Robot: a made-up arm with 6 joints. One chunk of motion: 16 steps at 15 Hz.
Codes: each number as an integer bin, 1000 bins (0 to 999) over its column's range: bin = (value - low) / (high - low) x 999, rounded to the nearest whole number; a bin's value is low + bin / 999 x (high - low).
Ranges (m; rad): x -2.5..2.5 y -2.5..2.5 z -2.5..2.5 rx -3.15..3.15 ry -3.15..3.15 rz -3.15..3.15
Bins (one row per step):
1: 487 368 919 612 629 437
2: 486 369 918 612 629 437
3: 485 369 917 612 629 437
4: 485 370 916 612 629 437
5: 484 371 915 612 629 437
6: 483 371 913 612 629 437
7: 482 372 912 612 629 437
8: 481 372 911 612 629 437
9: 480 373 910 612 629 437
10: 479 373 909 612 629 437
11: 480 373 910 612 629 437
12: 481 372 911 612 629 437
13: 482 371 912 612 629 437
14: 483 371 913 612 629 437
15: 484 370 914 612 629 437
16: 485 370 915 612 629 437
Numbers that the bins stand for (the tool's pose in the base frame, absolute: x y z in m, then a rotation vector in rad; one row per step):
1: -0.0626 -0.6582 2.0996 0.7095 0.8167 -0.3941
2: -0.0676 -0.6532 2.0946 0.7095 0.8167 -0.3941
3: -0.0726 -0.6532 2.0896 0.7095 0.8167 -0.3941
4: -0.0726 -0.6481 2.0846 0.7095 0.8167 -0.3941
5: -0.0776 -0.6431 2.0796 0.7095 0.8167 -0.3941
6: -0.0826 -0.6431 2.0696 0.7095 0.8167 -0.3941
7: -0.0876 -0.6381 2.0646 0.7095 0.8167 -0.3941
8: -0.0926 -0.6381 2.0596 0.7095 0.8167 -0.3941
9: -0.0976 -0.6331 2.0546 0.7095 0.8167 -0.3941
10: -0.1026 -0.6331 2.0495 0.7095 0.8167 -0.3941
11: -0.0976 -0.6331 2.0546 0.7095 0.8167 -0.3941
12: -0.0926 -0.6381 2.0596 0.7095 0.8167 -0.3941
13: -0.0876 -0.6431 2.0646 0.7095 0.8167 -0.3941
14: -0.0826 -0.6431 2.0696 0.7095 0.8167 -0.3941
15: -0.0776 -0.6481 2.0746 0.7095 0.8167 -0.3941
16: -0.0726 -0.6481 2.0796 0.7095 0.8167 -0.3941

